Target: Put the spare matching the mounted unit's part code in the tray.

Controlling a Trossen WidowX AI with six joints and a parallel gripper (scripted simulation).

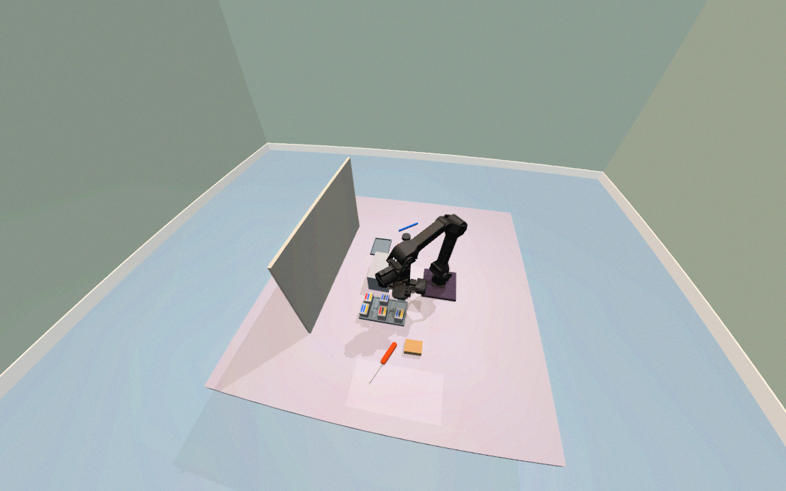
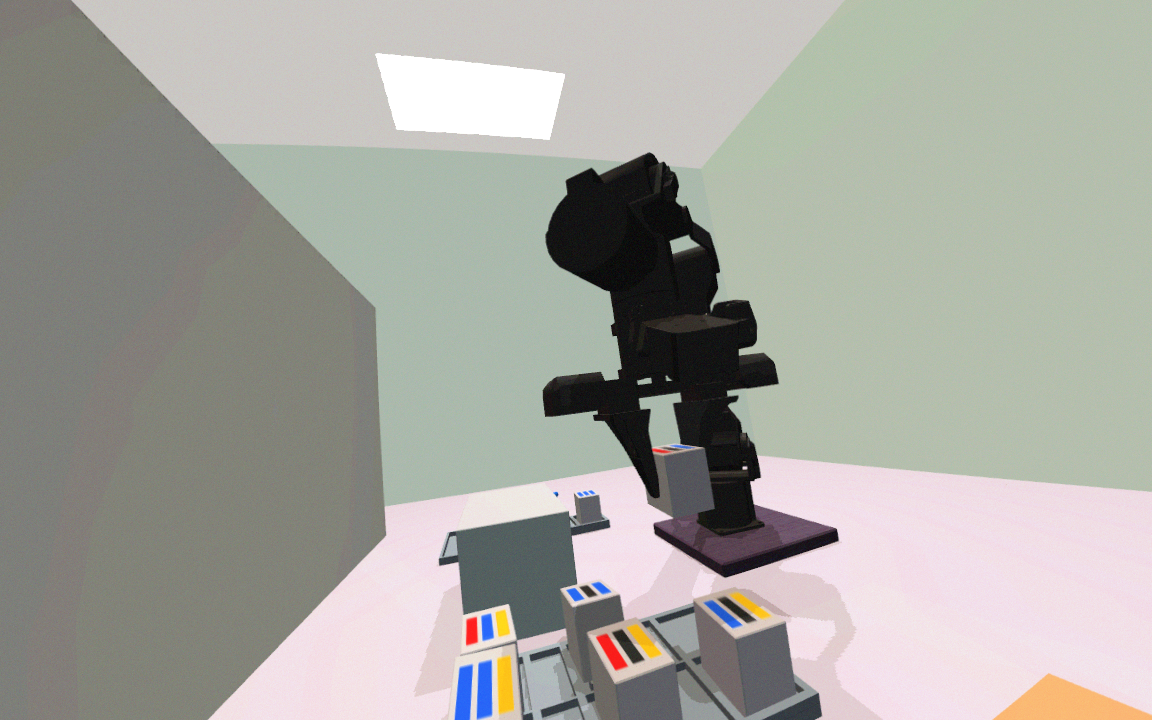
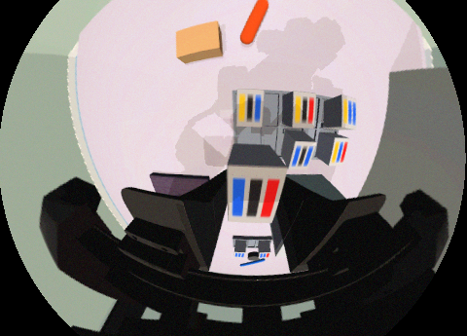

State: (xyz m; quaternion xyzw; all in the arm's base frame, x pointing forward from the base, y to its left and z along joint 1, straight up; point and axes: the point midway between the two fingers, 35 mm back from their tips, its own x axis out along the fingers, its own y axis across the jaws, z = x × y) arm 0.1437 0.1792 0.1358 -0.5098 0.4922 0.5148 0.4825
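My gripper tip is 34 cm to the left of the grey tray, 21 cm short of it and 11 cm above it. From my gripper tip the other things lie so: orange block 17 cm to the left, 10 cm below, 9 cm behind; then wall panel 37 cm ahead, 12 cm to the right, 11 cm above; then mounted unit 14 cm ahead, 13 cm to the right, 6 cm below.
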